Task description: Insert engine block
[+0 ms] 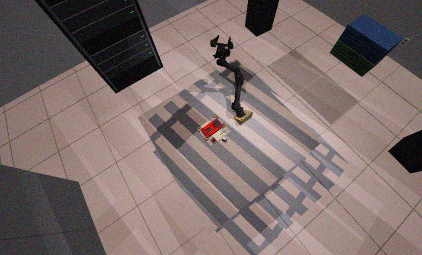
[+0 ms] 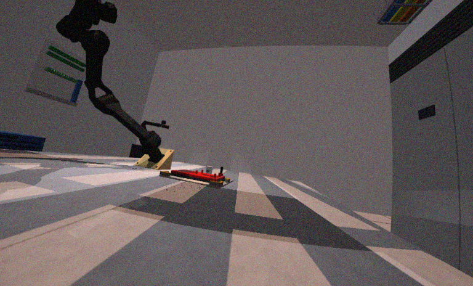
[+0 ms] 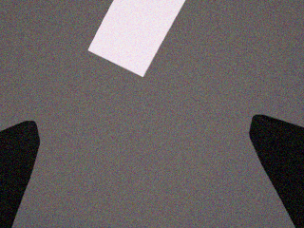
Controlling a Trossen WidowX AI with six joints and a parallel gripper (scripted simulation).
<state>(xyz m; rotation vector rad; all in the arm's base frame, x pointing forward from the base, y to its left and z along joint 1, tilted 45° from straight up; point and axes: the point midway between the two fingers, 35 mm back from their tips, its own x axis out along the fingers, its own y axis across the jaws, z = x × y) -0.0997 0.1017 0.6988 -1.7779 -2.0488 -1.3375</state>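
The engine block is 64 cm below my gripper tip, 51 cm to the left of it and 33 cm ahead of it.
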